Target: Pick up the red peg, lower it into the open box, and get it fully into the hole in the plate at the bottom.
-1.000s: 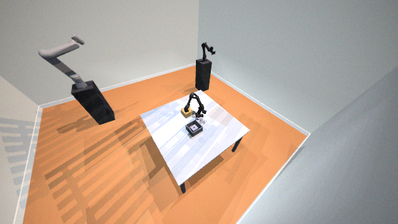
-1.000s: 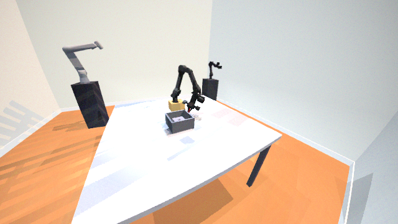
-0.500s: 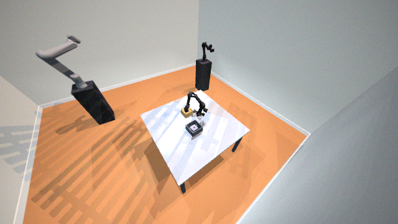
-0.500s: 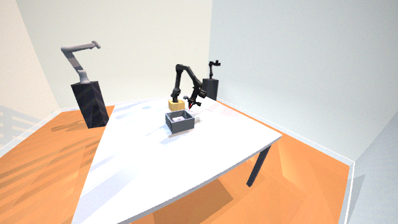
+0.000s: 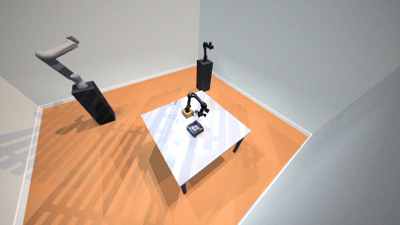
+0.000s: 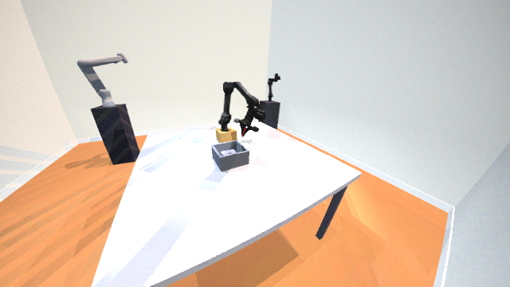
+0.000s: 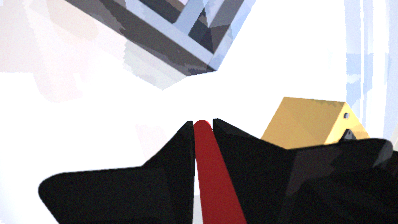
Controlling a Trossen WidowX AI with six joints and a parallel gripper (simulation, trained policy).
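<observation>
My gripper tip is now 130 mm to the left of the grey box, 110 mm short of it and 100 mm above it. The rest, counted from my gripper tip: red peg (30 mm above, 10 mm to the left).
</observation>
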